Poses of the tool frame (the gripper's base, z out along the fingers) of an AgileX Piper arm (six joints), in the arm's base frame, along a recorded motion.
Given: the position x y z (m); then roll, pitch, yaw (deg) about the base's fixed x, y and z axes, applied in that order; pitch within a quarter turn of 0, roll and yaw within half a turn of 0.
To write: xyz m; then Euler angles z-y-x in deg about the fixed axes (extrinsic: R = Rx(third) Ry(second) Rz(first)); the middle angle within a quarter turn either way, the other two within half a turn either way. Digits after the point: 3 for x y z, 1 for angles.
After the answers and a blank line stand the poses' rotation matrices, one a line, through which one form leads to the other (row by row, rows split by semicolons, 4 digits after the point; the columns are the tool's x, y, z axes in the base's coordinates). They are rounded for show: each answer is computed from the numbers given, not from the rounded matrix.
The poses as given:
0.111, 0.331, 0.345, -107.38, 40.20, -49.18
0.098, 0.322, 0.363, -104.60, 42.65, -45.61
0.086, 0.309, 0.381, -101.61, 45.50, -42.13
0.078, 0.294, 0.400, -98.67, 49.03, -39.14
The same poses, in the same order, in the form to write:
0.111, 0.331, 0.345, 51.5, 36.6, -106.5
0.098, 0.322, 0.363, 51.1, 34.9, -103.1
0.086, 0.309, 0.381, 51.5, 33.4, -99.7
0.078, 0.294, 0.400, 53.0, 32.4, -96.7

0.4993 -0.6287 0.5962; -0.5780 0.2709 0.7697; -0.6455 -0.7289 -0.2282
0.5145 -0.6388 0.5721; -0.5256 0.2922 0.7990; -0.6775 -0.7118 -0.1854
0.5198 -0.6531 0.5506; -0.4702 0.3194 0.8227; -0.7133 -0.6866 -0.1411
0.5085 -0.6741 0.5357; -0.4139 0.3542 0.8386; -0.7551 -0.6482 -0.0988

